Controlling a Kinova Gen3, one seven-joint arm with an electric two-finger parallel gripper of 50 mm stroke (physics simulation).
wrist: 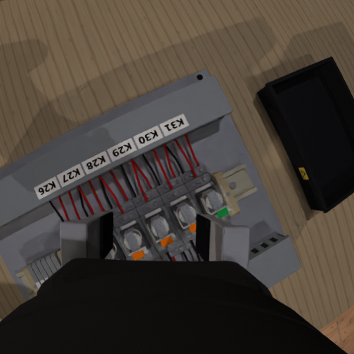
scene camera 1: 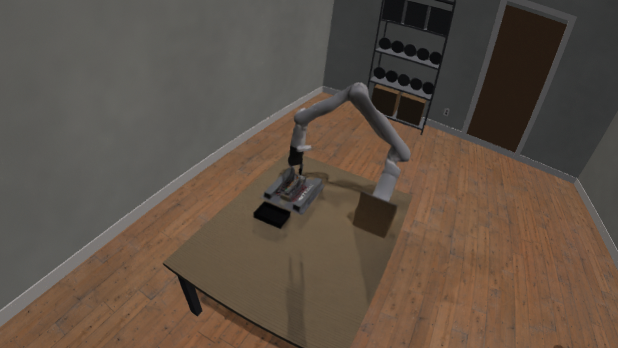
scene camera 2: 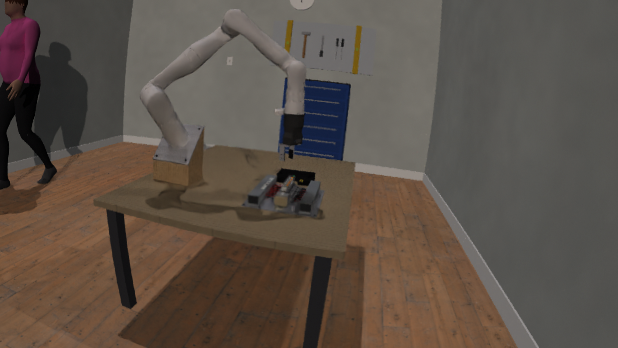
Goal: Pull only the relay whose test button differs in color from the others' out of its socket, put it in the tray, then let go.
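Pixels of known places: gripper, fingertip midpoint: (scene camera 1: 296, 174) (scene camera 2: 286, 159); arm's base, link origin: (scene camera 1: 379, 201) (scene camera 2: 179, 140).
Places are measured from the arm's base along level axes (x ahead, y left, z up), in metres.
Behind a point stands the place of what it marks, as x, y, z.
The relay with the green test button (wrist: 212, 199) sits in its socket at the K31 end of the row in the wrist view. Neighbouring relays (wrist: 159, 224) (wrist: 133, 239) have orange buttons; the K26 end of the row is hidden by a finger and the gripper body. The row stands on a grey panel (scene camera 1: 312, 192) (scene camera 2: 311, 197) (wrist: 125, 120). The black tray (scene camera 1: 267, 220) {0.471, 0.313, -0.152} (scene camera 2: 296, 176) (wrist: 282, 135) stands beside the panel's K31 end. My gripper (scene camera 1: 296, 172) {0.480, 0.028, -0.029} (scene camera 2: 286, 156) {0.480, 0.028, -0.029} (wrist: 154, 231) is open and empty above the row, with the green-button relay to the right of both fingers in the wrist view.
Raised grey ducts flank the relay row, and red and black wires run to the sockets. A cream rail end (wrist: 242, 184) lies beside the K31 socket. The arm's wooden base (scene camera 1: 375, 215) {-0.013, 0.062, -0.047} (scene camera 2: 177, 172) {0.036, -0.070, -0.124} stands on the table (scene camera 1: 240, 260) {0.430, 0.599, -0.174} (scene camera 2: 225, 220) {0.379, -0.319, -0.173}. A person (scene camera 2: 20, 50) is at the far left.
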